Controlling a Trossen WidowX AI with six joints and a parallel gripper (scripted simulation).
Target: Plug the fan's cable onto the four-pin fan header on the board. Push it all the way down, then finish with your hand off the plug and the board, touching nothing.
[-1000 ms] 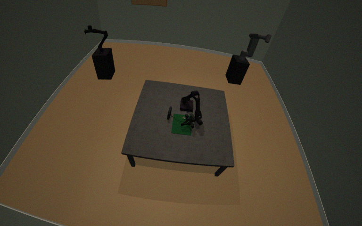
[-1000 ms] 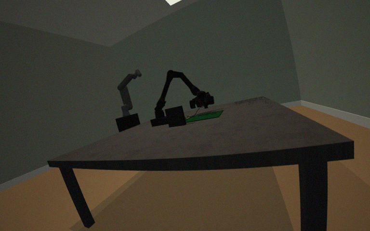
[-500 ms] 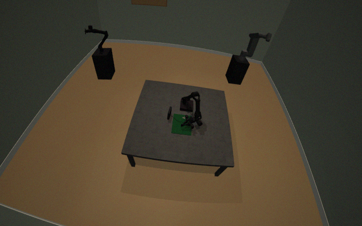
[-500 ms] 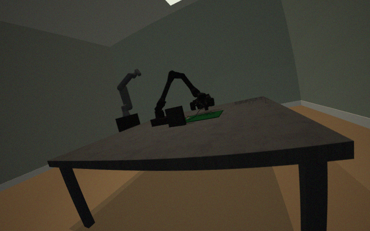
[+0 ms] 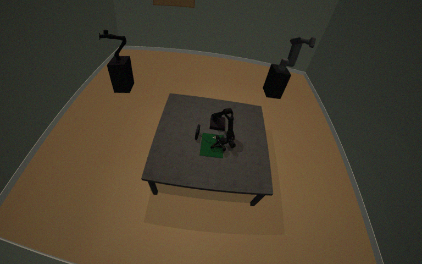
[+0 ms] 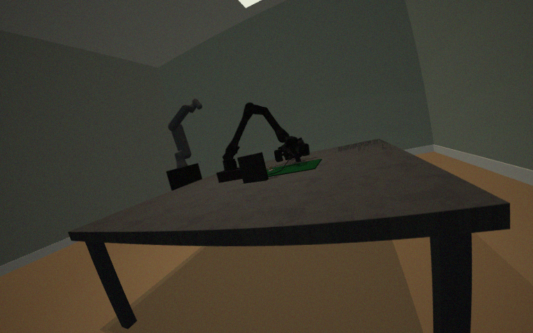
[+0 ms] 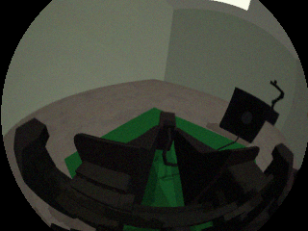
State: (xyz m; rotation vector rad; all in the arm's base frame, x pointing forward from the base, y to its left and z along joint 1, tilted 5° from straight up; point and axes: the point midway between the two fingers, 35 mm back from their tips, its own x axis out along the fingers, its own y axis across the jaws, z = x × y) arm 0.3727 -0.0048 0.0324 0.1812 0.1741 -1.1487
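My gripper tip is 70 mm above the green board and 50 mm past it. From my gripper tip the other things lie so: black fan: 170 mm behind, 160 mm to the right; then dark plug: 10 mm to the right, 10 mm below.
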